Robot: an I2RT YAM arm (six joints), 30 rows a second.
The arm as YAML. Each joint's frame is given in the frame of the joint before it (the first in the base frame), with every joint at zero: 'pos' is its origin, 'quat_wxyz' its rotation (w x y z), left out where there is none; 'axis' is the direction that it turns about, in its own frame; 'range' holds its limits. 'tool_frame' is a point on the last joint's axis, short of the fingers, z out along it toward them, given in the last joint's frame.
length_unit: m
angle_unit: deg
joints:
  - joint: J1
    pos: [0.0, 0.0, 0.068]
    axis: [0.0, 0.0, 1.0]
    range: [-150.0, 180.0]
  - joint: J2
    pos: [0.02, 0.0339, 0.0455]
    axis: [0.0, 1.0, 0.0]
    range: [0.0, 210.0]
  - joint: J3
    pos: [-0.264, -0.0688, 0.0]
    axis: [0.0, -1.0, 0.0]
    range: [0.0, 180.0]
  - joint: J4
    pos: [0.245, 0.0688, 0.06]
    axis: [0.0, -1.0, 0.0]
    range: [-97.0, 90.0]
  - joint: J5
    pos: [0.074, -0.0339, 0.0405]
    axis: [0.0, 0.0, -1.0]
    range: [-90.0, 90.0]
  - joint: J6
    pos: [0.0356, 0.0, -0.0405]
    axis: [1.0, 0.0, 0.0]
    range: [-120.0, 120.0]
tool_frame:
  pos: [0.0, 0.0, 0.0]
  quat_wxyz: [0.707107, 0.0, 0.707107, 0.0]
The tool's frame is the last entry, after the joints.
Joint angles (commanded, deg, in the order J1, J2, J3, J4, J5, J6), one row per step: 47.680, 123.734, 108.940, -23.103, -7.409, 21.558; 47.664, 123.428, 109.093, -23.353, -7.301, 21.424; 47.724, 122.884, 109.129, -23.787, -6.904, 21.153; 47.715, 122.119, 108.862, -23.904, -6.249, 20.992; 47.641, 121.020, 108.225, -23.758, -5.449, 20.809; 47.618, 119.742, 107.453, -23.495, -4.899, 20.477; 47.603, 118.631, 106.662, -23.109, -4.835, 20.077; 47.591, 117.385, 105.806, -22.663, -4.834, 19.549; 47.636, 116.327, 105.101, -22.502, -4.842, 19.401; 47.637, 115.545, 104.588, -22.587, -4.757, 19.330; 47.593, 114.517, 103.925, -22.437, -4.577, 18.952
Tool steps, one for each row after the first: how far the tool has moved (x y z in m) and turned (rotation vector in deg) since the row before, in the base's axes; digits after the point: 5 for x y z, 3 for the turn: -0.00045, -0.00080, 0.00311, 0.052, -0.279, -0.020; -0.00149, -0.00121, 0.00413, -0.174, -0.458, -0.090; -0.00133, -0.00218, 0.00464, -0.057, -0.657, -0.433; -0.00158, -0.00343, 0.00558, 0.042, -0.884, -0.605; -0.00246, -0.00349, 0.00637, 0.192, -0.975, -0.272; -0.00239, -0.00286, 0.00500, 0.303, -0.766, 0.164; -0.00277, -0.00318, 0.00573, 0.358, -0.914, 0.286; -0.00289, -0.00260, 0.00457, 0.309, -0.442, 0.134; -0.00205, -0.00232, 0.00305, 0.069, -0.206, -0.031; -0.00223, -0.00315, 0.00443, 0.124, -0.673, 0.012
